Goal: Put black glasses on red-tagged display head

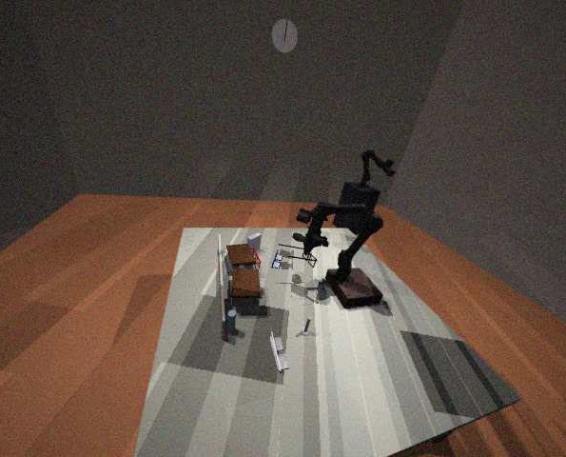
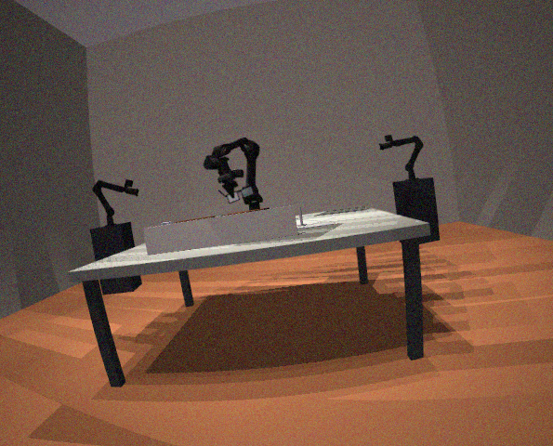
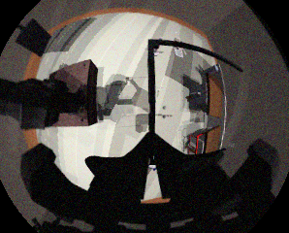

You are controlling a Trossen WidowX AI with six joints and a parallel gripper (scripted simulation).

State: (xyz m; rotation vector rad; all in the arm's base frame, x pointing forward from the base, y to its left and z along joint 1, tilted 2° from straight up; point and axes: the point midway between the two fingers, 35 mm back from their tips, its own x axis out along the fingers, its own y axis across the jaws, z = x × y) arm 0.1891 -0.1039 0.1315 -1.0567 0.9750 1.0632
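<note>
Now: gripper tip 4 cm below the glasses, 4 cm short of it and 2 cm to the right of it. From my gripper tip the other things lie so: white box (31 cm to the right, 17 cm ahead, 11 cm below); head (30 cm ahead, 11 cm below, 6 cm to the left); stand (29 cm to the left, 15 cm below, 12 cm ahead).
</note>
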